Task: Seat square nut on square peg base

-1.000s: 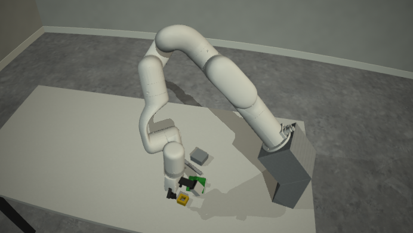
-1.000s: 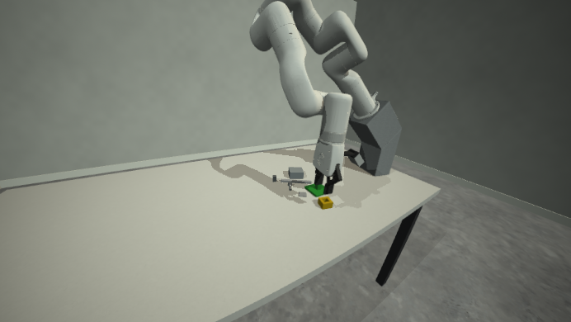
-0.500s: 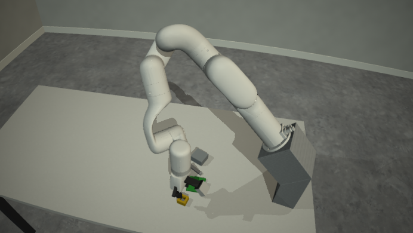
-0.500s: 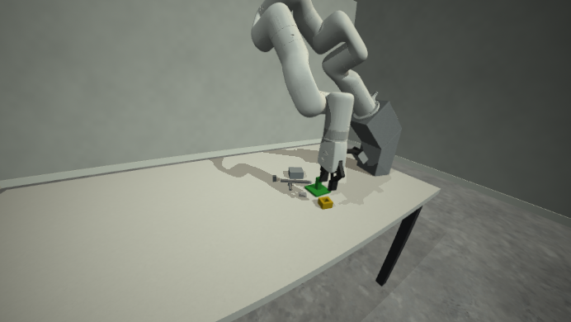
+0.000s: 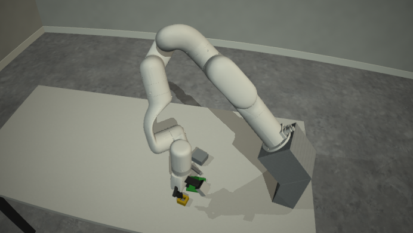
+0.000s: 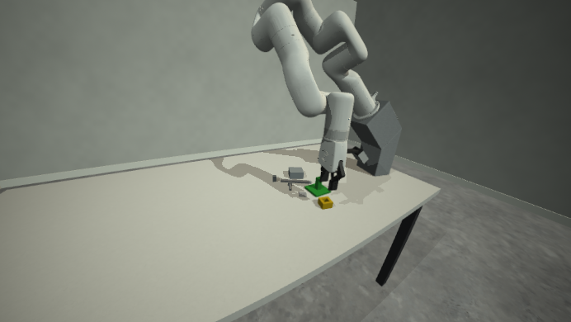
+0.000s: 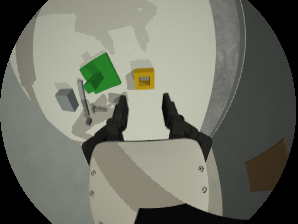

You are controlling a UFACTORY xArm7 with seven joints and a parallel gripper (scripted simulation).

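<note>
Now: the small flat piece 100 mm to the right of my hand, 100 mm below it and 30 mm ahead of it. Also, from my hand: grey block 250 mm to the right, 90 mm below, 30 mm behind; thin grey bar 190 mm to the right, 100 mm below; small bolt 170 mm to the right, 90 mm below, 50 mm ahead.
</note>
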